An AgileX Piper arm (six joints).
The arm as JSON. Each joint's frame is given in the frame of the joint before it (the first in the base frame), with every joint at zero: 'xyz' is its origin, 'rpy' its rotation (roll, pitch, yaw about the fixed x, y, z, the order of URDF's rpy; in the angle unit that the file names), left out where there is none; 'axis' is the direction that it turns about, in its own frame. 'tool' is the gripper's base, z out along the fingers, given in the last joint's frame.
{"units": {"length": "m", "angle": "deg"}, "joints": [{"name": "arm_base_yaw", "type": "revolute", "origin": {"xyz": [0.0, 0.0, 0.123]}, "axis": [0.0, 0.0, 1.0]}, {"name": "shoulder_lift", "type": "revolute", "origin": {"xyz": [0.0, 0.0, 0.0]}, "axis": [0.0, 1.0, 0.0]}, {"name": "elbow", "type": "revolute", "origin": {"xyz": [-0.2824, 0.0, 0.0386]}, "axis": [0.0, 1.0, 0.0]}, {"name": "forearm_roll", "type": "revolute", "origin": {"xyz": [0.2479, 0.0, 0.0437]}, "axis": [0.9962, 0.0, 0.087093]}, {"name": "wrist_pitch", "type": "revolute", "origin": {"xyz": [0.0, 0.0, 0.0]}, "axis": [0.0, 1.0, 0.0]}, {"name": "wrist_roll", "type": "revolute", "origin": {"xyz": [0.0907, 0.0, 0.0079]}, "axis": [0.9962, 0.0, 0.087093]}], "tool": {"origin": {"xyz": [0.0, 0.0, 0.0], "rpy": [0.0, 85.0, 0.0]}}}
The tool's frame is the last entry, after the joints.
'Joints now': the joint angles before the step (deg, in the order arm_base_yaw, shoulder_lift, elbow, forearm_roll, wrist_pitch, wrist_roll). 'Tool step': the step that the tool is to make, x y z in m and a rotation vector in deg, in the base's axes. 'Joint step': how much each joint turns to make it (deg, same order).
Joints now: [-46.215, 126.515, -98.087, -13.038, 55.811, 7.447]
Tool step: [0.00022, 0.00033, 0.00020, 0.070, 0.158, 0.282]
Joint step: [0.052, 0.000, -0.055, 0.003, 0.168, -0.276]
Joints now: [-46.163, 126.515, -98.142, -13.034, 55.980, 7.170]
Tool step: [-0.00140, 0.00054, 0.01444, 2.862, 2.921, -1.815]
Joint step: [0.001, 0.203, -4.029, 0.580, 8.101, -0.060]
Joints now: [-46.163, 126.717, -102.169, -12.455, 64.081, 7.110]
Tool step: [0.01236, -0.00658, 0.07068, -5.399, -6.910, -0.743]
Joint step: [0.346, -2.164, -11.883, 1.557, 5.412, -0.331]
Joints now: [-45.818, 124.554, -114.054, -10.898, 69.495, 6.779]
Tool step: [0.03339, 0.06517, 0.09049, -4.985, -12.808, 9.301]
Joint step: [7.894, -8.477, -4.840, 5.368, 0.261, -1.488]
